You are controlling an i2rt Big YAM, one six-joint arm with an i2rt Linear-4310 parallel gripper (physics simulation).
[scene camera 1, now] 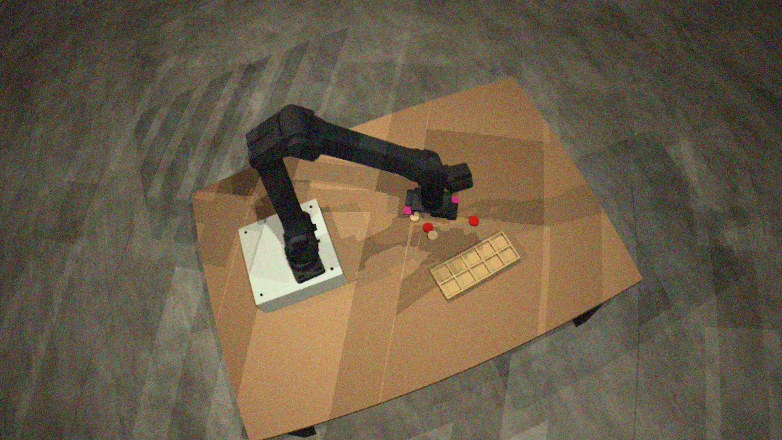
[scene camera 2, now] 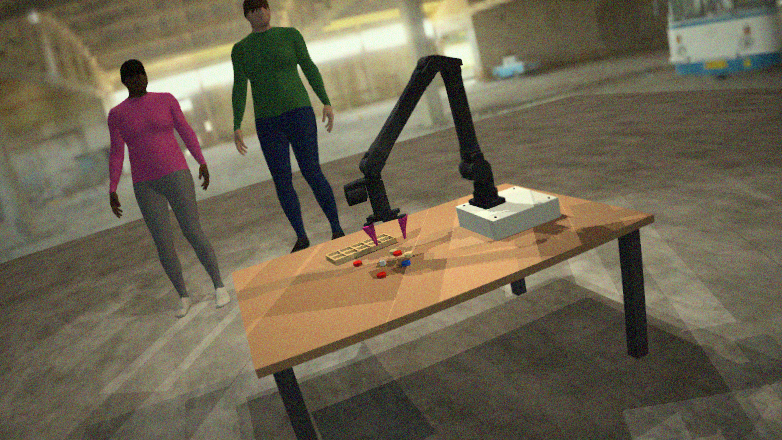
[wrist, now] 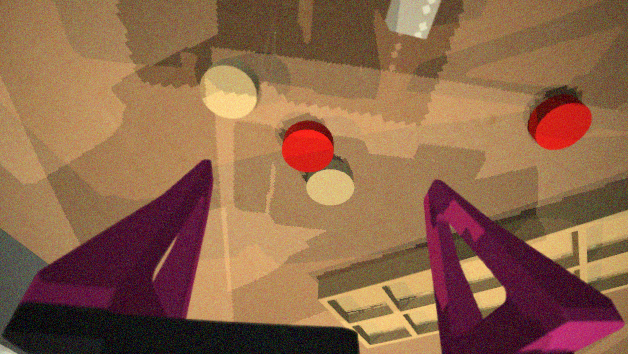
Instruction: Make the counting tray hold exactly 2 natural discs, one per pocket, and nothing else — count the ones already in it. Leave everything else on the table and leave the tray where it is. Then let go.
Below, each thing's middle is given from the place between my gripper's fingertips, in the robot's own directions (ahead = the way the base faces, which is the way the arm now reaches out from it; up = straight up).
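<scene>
Looking at the counting tray (scene camera 1: pixel 475 265), I find my gripper 4 cm above it, 5 cm short of it and 18 cm to the left of it.
</scene>
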